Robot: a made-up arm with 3 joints. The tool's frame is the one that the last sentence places. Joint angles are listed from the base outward.
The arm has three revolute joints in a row. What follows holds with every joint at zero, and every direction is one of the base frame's. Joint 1 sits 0.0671 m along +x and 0.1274 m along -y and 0.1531 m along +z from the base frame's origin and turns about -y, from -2.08 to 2.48 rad. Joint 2 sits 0.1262 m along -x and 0.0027 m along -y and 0.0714 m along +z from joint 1 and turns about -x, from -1.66 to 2.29 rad. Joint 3 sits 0.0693 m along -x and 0.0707 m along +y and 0.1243 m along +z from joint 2 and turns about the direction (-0.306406, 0.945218, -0.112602), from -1.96 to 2.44 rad. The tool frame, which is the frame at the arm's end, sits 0.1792 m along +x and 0.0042 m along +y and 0.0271 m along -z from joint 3; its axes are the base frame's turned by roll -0.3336, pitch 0.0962 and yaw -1.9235 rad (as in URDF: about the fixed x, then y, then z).
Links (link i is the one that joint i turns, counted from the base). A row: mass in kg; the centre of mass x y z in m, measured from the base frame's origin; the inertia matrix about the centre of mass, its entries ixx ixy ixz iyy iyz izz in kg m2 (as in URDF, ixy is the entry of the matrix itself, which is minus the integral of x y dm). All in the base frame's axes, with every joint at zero. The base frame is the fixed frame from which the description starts. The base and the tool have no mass.
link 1: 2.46; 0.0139 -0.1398 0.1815; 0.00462 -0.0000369 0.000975 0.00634 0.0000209 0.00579
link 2: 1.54; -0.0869 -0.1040 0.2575; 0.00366 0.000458 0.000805 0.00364 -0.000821 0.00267
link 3: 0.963; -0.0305 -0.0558 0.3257; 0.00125 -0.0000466 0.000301 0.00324 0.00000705 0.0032
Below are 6 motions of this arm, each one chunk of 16 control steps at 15 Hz.
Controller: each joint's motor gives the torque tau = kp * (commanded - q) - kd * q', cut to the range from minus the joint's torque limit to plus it. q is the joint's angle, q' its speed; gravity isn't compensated. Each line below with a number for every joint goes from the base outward.
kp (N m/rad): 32 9.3 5.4
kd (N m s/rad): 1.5 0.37 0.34
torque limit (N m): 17 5 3.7
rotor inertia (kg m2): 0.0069 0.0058 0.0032
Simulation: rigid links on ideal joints. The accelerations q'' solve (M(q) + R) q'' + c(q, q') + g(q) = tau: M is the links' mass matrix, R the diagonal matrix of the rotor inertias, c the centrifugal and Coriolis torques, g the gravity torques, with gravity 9.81 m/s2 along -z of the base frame. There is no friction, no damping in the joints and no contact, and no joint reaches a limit. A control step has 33 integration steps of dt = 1/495 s. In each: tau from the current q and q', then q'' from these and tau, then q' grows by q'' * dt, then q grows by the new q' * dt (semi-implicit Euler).
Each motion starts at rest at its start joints. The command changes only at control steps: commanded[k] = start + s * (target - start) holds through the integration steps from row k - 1 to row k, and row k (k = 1, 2, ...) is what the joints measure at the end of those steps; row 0 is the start. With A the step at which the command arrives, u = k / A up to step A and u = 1 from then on. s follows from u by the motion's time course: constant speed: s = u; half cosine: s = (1 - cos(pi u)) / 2; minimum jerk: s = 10 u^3 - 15 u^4 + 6 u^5; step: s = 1 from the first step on.
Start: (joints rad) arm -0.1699 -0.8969 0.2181
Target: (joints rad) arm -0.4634 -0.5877 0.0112
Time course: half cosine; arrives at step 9
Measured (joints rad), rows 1 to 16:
1: -0.1252 -0.9092 0.2501
2: -0.0629 -0.9110 0.2989
3: -0.0527 -0.8750 0.3226
4: -0.1036 -0.8072 0.3047
5: -0.1872 -0.7311 0.2552
6: -0.2716 -0.6657 0.1988
7: -0.3376 -0.6164 0.1546
8: -0.3789 -0.5827 0.1289
9: -0.3958 -0.5662 0.1197
10: -0.3940 -0.5649 0.1213
11: -0.3844 -0.5691 0.1267
12: -0.3767 -0.5712 0.1314
13: -0.3742 -0.5705 0.1337
14: -0.3756 -0.5692 0.1336
15: -0.3780 -0.5689 0.1322
16: -0.3795 -0.5696 0.1308

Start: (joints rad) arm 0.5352 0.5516 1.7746
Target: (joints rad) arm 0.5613 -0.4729 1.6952
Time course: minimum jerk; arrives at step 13
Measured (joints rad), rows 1 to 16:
1: 0.6142 0.5662 1.7935
2: 0.7311 0.6115 1.8071
3: 0.7897 0.6053 1.7995
4: 0.7833 0.5071 1.7896
5: 0.7507 0.3512 1.7881
6: 0.7286 0.1846 1.7858
7: 0.7293 0.0273 1.7772
8: 0.7443 -0.1190 1.7673
9: 0.7594 -0.2505 1.7617
10: 0.7669 -0.3570 1.7609
11: 0.7677 -0.4279 1.7621
12: 0.7662 -0.4609 1.7630
13: 0.7653 -0.4653 1.7630
14: 0.7657 -0.4603 1.7623
15: 0.7666 -0.4579 1.7617
16: 0.7671 -0.4584 1.7617

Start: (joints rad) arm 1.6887 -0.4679 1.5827
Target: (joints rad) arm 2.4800 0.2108 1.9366
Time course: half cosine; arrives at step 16
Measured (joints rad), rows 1 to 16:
1: 1.7230 -0.4687 1.6529
2: 1.7830 -0.4541 1.7392
3: 1.8296 -0.4216 1.7784
4: 1.8616 -0.3800 1.7918
5: 1.8968 -0.3329 1.8086
6: 1.9475 -0.2793 1.8373
7: 2.0124 -0.2195 1.8738
8: 2.0824 -0.1564 1.9116
9: 2.1499 -0.0938 1.9478
10: 2.2118 -0.0349 1.9821
11: 2.2679 0.0187 2.0145
12: 2.3179 0.0656 2.0435
13: 2.3602 0.1046 2.0674
14: 2.3927 0.1340 2.0850
15: 2.4133 0.1524 2.0963
16: 2.4210 0.1588 2.1014

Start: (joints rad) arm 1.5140 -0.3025 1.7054
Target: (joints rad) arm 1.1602 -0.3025 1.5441
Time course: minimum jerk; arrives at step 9
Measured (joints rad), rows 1 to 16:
1: 1.5562 -0.3081 1.7733
2: 1.6101 -0.3044 1.8407
3: 1.6061 -0.2955 1.8400
4: 1.5395 -0.2937 1.8056
5: 1.4458 -0.2985 1.7705
6: 1.3639 -0.3022 1.7371
7: 1.3133 -0.3009 1.7054
8: 1.2946 -0.2970 1.6830
9: 1.2978 -0.2937 1.6747
10: 1.3083 -0.2915 1.6762
11: 1.3146 -0.2905 1.6796
12: 1.3141 -0.2908 1.6810
13: 1.3107 -0.2918 1.6808
14: 1.3083 -0.2925 1.6801
15: 1.3082 -0.2924 1.6797
16: 1.3093 -0.2920 1.6797

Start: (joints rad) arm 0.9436 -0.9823 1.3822
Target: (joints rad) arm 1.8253 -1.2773 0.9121
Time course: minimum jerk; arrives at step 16
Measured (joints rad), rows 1 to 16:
1: 1.0162 -0.9827 1.4238
2: 1.1281 -0.9969 1.5076
3: 1.1948 -1.0173 1.5537
4: 1.2188 -1.0315 1.5359
5: 1.2429 -1.0429 1.4816
6: 1.2990 -1.0627 1.4225
7: 1.3881 -1.0935 1.3746
8: 1.4913 -1.1292 1.3347
9: 1.5902 -1.1635 1.2915
10: 1.6758 -1.1933 1.2398
11: 1.7471 -1.2181 1.1842
12: 1.8045 -1.2380 1.1335
13: 1.8472 -1.2526 1.0939
14: 1.8738 -1.2614 1.0675
15: 1.8847 -1.2643 1.0525
16: 1.8843 -1.2629 1.0453

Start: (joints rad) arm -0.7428 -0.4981 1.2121
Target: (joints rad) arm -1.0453 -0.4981 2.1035
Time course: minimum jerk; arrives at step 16
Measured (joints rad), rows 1 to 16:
1: -0.7211 -0.4843 1.1686
2: -0.6941 -0.4674 1.1466
3: -0.6871 -0.4625 1.1728
4: -0.7008 -0.4653 1.2180
5: -0.7292 -0.4693 1.2706
6: -0.7657 -0.4723 1.3340
7: -0.8059 -0.4749 1.4107
8: -0.8474 -0.4777 1.4981
9: -0.8893 -0.4810 1.5902
10: -0.9304 -0.4844 1.6810
11: -0.9690 -0.4878 1.7646
12: -1.0030 -0.4907 1.8362
13: -1.0301 -0.4929 1.8919
14: -1.0485 -0.4943 1.9295
15: -1.0577 -0.4950 1.9492
16: -1.0591 -0.4952 1.9548

